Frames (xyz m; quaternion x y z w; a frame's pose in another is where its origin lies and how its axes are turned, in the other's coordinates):
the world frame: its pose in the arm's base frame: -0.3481 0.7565 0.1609 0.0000 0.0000 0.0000 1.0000
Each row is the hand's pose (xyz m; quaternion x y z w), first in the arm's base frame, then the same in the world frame.
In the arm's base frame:
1: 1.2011 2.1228 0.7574 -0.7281 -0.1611 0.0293 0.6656
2: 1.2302 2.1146 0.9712 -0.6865 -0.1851 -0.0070 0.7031
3: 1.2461 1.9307 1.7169 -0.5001 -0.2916 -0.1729 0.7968
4: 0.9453 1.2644 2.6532 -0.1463 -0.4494 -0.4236 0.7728
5: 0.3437 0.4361 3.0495 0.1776 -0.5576 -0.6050 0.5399
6: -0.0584 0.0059 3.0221 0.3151 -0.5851 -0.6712 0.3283
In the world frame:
1: 1.5492 1.3663 0.5965 -0.7281 -0.1611 0.0293 0.6656
2: 1.5783 1.3581 0.8103 -0.6865 -0.1851 -0.0070 0.7031
3: 1.5942 1.1742 1.5560 -0.5001 -0.2916 -0.1729 0.7968
4: 1.2934 0.5079 2.4923 -0.1463 -0.4494 -0.4236 0.7728
5: 0.6918 -0.3204 2.8886 0.1776 -0.5576 -0.6050 0.5399
6: 0.2897 -0.7506 2.8612 0.3151 -0.5851 -0.6712 0.3283

